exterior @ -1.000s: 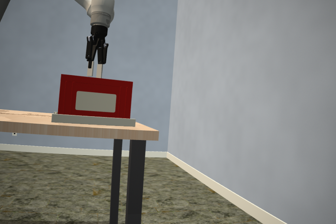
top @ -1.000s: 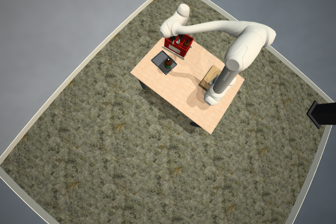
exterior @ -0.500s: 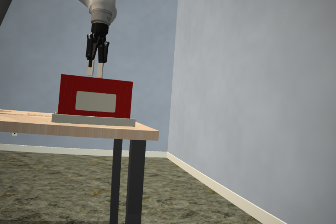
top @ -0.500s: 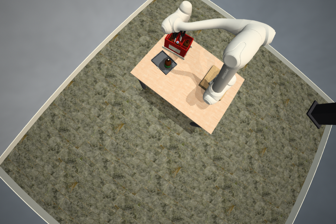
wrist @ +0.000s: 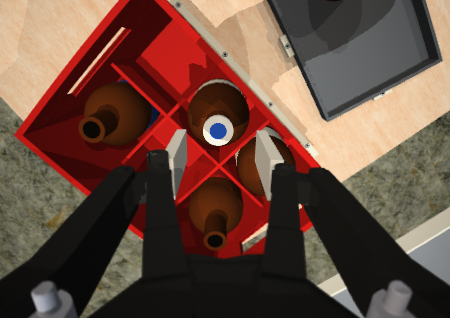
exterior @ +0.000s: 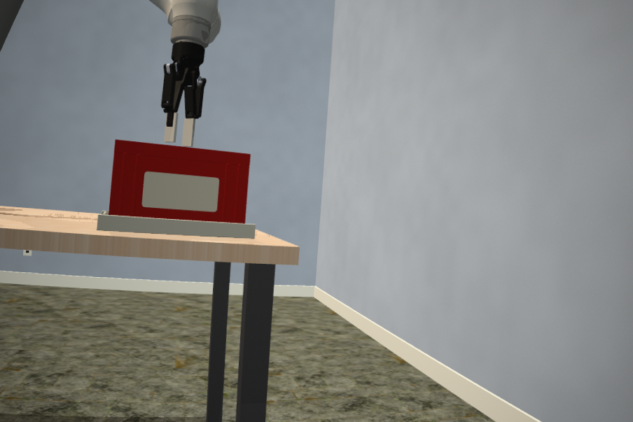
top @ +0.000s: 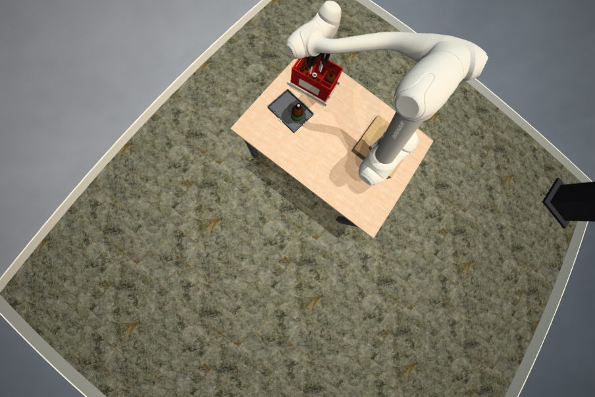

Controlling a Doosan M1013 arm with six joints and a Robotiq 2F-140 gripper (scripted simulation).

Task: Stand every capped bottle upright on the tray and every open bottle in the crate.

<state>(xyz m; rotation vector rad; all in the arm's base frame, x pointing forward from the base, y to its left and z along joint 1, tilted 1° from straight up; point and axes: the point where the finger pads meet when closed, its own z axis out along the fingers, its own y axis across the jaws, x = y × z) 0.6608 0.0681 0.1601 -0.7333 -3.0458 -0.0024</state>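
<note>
Right now the red crate is 140 mm below my hand, 40 mm to the right of it and 10 mm ahead of it. The rest, counted from my hand: dark grey tray 220 mm to the left, 210 mm below, 40 mm behind.
</note>
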